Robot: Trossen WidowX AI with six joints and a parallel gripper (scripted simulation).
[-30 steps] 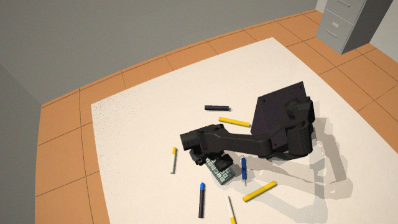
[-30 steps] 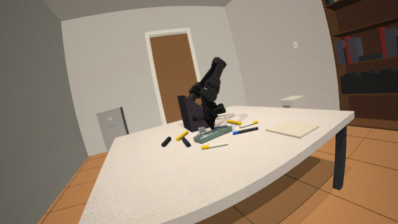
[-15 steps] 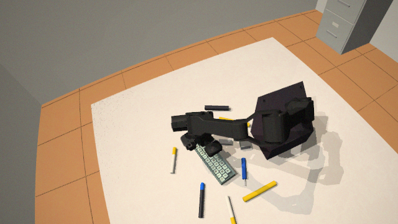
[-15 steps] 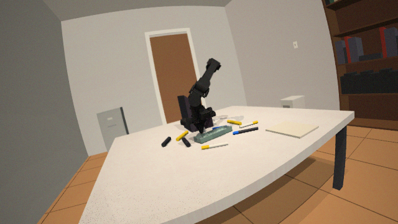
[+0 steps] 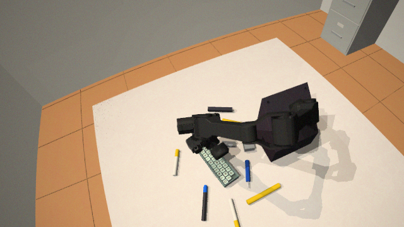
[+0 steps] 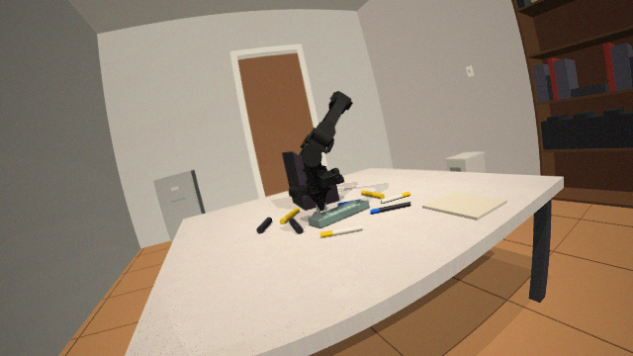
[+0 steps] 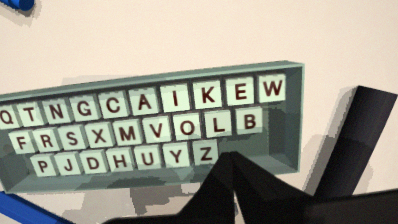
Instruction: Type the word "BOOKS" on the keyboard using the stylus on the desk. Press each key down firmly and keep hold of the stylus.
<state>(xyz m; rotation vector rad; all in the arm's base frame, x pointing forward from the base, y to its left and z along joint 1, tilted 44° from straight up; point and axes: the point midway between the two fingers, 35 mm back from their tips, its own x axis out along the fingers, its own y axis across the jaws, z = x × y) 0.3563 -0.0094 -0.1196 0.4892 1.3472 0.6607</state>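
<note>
Now: the blue stylus 8 cm behind my gripper tip, 18 cm to the left of it and 3 cm below it. Round my gripper tip: notepad: 32 cm ahead, 33 cm to the left, 4 cm below; then grey block: 16 cm behind, 6 cm to the left, 3 cm below; then yellow cylinder: 18 cm behind, 6 cm to the right, 3 cm below.
</note>
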